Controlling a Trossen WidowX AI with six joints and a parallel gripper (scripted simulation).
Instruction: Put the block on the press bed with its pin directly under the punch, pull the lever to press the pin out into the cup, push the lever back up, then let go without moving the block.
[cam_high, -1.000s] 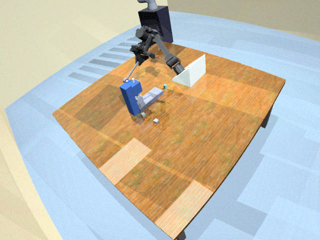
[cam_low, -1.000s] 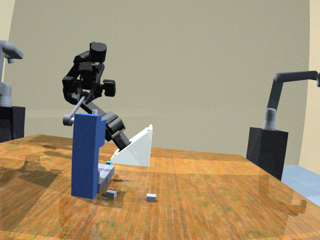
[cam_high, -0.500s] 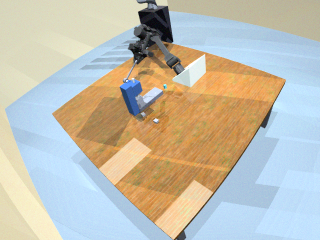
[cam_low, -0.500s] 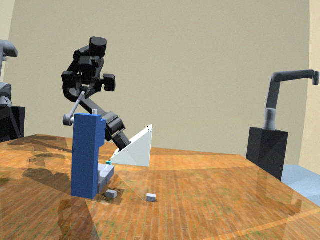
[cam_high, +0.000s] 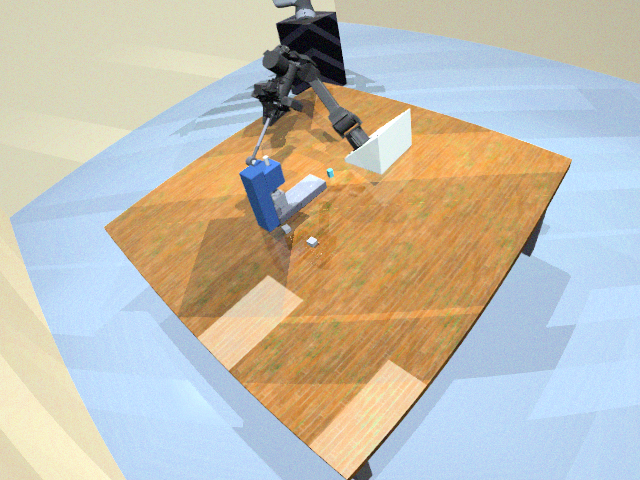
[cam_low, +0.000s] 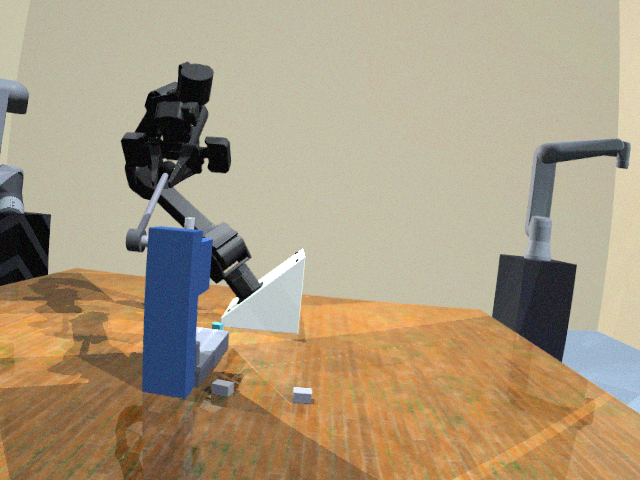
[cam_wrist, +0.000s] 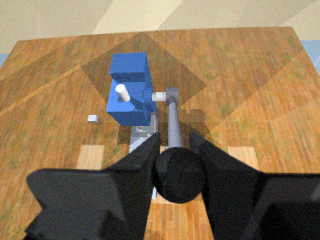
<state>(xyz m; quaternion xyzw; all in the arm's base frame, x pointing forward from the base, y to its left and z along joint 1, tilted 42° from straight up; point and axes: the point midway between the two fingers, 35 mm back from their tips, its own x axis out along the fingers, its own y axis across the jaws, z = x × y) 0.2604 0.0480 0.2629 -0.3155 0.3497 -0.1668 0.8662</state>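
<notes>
The lever lies 3 cm below my gripper tip, 3 cm ahead of it and 1 cm to the left of it. From my gripper tip the other things lie so: teal cube: 26 cm below, 14 cm behind, 9 cm to the left; punch: 13 cm below, 9 cm ahead, 7 cm to the left.
</notes>
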